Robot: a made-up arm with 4 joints.
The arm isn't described. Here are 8 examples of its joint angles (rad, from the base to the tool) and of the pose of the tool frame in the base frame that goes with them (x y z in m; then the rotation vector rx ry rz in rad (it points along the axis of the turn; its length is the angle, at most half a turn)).
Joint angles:
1: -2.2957 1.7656 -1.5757 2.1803
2: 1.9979 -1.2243 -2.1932 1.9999
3: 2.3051 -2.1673 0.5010 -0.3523
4: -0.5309 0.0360 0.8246 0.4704
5: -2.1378 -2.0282 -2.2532 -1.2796
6: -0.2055 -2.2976 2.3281 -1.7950
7: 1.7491 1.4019 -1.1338 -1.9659
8: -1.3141 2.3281 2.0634 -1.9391
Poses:
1: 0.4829 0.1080 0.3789 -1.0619 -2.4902 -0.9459
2: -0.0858 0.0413 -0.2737 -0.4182 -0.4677 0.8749
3: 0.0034 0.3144 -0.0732 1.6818 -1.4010 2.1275
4: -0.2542 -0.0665 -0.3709 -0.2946 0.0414 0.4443
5: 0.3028 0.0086 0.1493 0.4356 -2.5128 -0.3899
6: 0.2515 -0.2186 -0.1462 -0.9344 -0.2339 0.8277
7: 0.3152 -0.1776 -0.0562 -0.1208 -0.4879 -0.5138
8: 0.0676 0.1086 -0.2768 0.4059 0.1382 1.9449
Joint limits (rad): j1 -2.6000..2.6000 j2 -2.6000..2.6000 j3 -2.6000..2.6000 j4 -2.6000..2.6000
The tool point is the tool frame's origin. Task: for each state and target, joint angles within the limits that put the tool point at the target. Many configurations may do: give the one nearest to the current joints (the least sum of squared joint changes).
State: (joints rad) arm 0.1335 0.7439 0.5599 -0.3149
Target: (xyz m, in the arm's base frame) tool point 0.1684 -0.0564 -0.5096
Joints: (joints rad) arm -0.1771 0.9429 0.4999 0.0721
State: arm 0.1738 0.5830 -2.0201 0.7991
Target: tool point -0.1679 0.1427 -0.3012
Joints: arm 0.0607 0.7902 -1.8843 0.4528
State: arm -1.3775 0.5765 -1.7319 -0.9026
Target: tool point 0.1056 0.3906 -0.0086
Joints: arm -0.9397 1.0519 -0.9706 -0.5294
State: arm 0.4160 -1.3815 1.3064 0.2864
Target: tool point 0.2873 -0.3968 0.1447
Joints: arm -0.3779 -2.0642 1.8460 0.3071
